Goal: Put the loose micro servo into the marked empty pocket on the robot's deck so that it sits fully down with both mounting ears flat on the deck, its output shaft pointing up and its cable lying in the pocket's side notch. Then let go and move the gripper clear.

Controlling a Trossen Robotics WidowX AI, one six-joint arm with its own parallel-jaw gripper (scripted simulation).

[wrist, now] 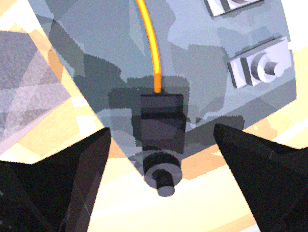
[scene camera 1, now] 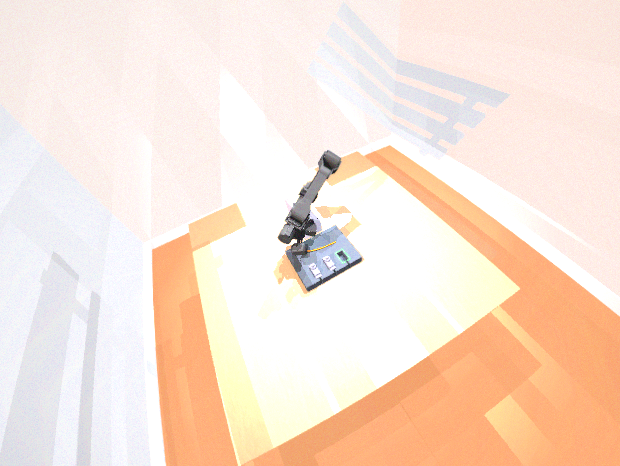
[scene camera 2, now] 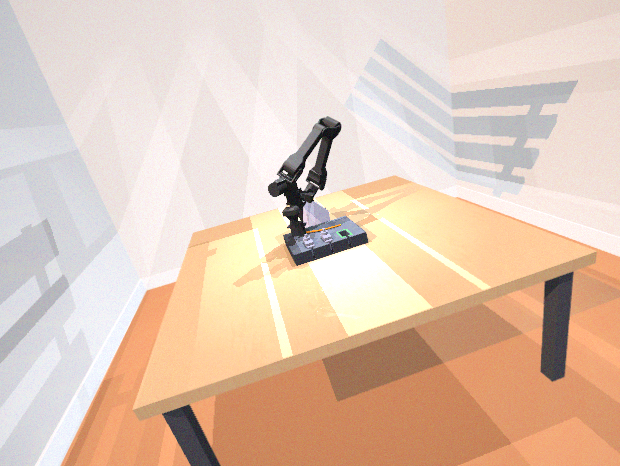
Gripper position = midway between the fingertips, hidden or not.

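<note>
Through scene camera 1 I see a grey robot deck (scene camera 1: pixel 300 263). Scene camera 2 gives me my gripper (scene camera 2: pixel 299 223), which is open and holds nothing. In the wrist view I find my gripper (wrist: pixel 164 131) again, together with the deck (wrist: pixel 109 58).
</note>
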